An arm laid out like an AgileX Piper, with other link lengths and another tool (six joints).
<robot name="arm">
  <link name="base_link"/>
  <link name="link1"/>
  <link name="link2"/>
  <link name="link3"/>
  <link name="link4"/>
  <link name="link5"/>
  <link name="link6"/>
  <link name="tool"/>
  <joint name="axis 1" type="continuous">
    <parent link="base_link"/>
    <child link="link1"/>
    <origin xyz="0 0 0.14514"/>
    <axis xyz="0 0 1"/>
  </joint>
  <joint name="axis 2" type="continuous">
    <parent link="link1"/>
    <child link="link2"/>
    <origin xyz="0 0 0"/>
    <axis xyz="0 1 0"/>
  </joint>
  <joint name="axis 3" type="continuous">
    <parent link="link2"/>
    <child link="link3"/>
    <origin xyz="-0.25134 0 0.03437"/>
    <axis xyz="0 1 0"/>
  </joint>
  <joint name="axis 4" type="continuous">
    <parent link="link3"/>
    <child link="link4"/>
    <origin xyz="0.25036 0 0.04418"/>
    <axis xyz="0.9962 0 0.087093"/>
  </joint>
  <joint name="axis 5" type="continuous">
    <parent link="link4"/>
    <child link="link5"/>
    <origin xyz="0 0 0"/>
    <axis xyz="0 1 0"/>
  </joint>
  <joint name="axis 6" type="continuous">
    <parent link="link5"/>
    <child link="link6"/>
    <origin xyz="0.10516 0 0.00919"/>
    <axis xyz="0.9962 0 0.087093"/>
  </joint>
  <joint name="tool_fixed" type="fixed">
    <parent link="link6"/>
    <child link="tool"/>
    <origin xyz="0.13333 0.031 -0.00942" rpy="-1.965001 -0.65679 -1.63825"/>
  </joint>
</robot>
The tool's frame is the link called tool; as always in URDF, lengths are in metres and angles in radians. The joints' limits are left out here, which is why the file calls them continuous.
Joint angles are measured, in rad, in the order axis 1, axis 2, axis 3, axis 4, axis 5, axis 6. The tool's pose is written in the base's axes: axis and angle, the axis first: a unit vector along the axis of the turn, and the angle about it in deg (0 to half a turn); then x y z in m. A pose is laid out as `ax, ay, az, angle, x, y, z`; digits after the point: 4 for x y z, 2 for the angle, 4 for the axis.
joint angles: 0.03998, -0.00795, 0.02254, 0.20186, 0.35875, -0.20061
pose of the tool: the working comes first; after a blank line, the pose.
Where each joint sits with the arm in this pose, in the base's axes (m; each line is computed from the numbers above, not from the rounded line before):
axis 1: 0.0000 0.0000 0.1451
axis 2: 0.0000 0.0000 0.1451
axis 3: -0.2514 -0.0101 0.1775
axis 4: -0.0006 0.0000 0.2180
axis 5: -0.0006 0.0000 0.2180
axis 6: 0.1002 0.0114 0.1890
the tool: 0.2171 0.0561 0.1327

-0.7897, 0.4365, -0.4311, 167.98, 0.2171, 0.0561, 0.1327
